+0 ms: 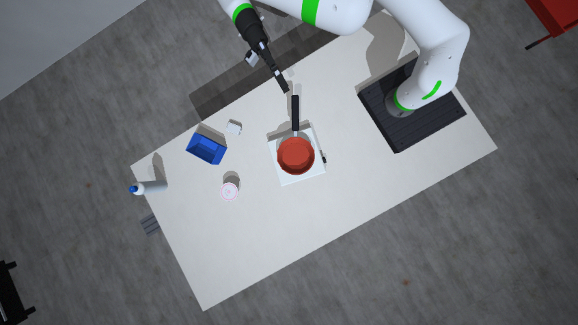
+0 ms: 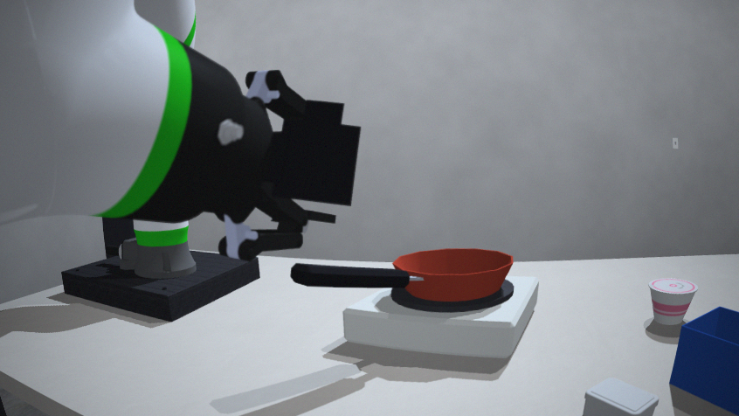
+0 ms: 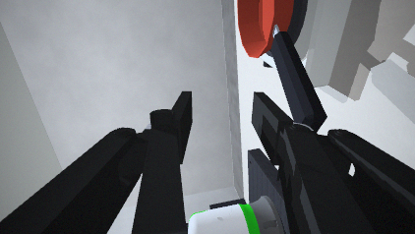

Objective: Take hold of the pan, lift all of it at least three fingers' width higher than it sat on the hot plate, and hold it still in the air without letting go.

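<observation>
The red pan lies 22 cm to the left of my hand, 14 cm below it and 7 cm ahead of it. From my hand the other things lie so: small white box 31 cm ahead, 22 cm below, 3 cm to the right; blue bin 49 cm ahead, 21 cm below, 1 cm to the right; white hot plate 27 cm to the left, 20 cm below, 8 cm ahead.
</observation>
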